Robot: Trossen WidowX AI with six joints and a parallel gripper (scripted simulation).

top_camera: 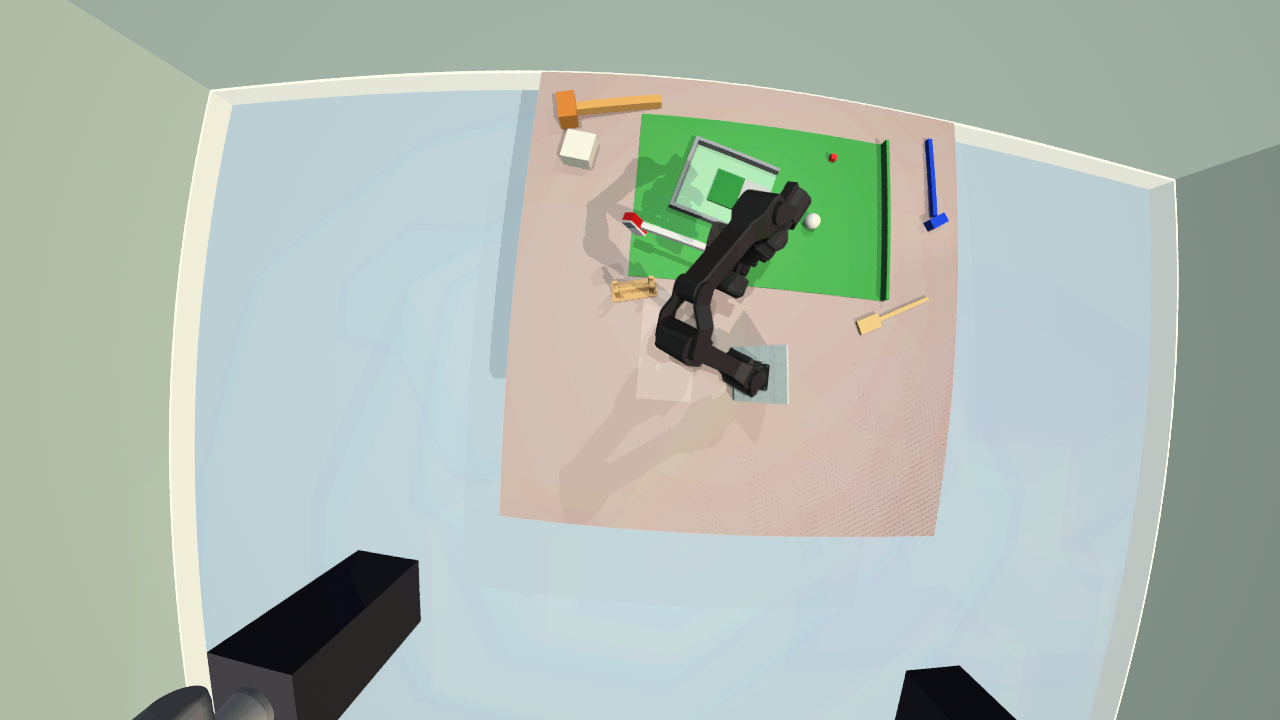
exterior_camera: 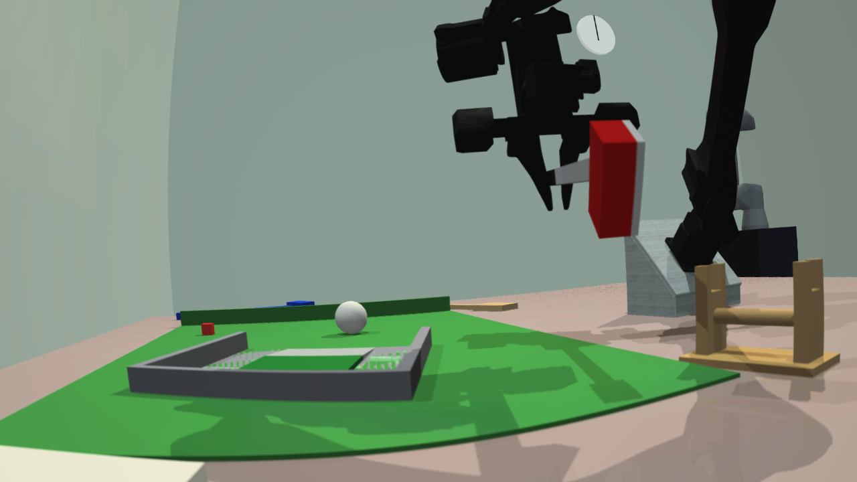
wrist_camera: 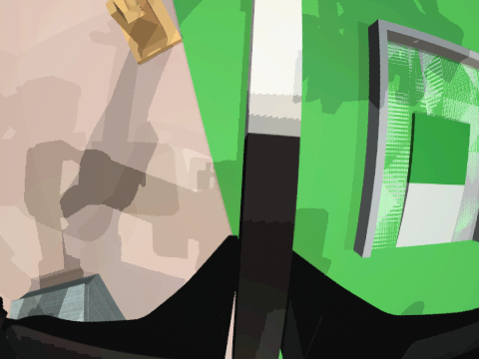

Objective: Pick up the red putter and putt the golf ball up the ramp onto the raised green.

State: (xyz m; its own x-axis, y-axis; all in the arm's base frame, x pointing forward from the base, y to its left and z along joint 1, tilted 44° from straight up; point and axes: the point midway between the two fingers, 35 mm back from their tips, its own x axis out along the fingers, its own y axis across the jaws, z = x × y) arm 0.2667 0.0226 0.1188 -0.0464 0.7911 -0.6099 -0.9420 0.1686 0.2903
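The red putter is 30 mm ahead of my gripper tip, 110 mm to the left of it and 10 mm above it. Round my gripper tip: wooden putter stand (50 mm behind, 210 mm to the left, 100 mm below); green mat (220 mm ahead, 140 mm to the right, 130 mm below); white golf ball (170 mm ahead, 260 mm to the right, 110 mm below).
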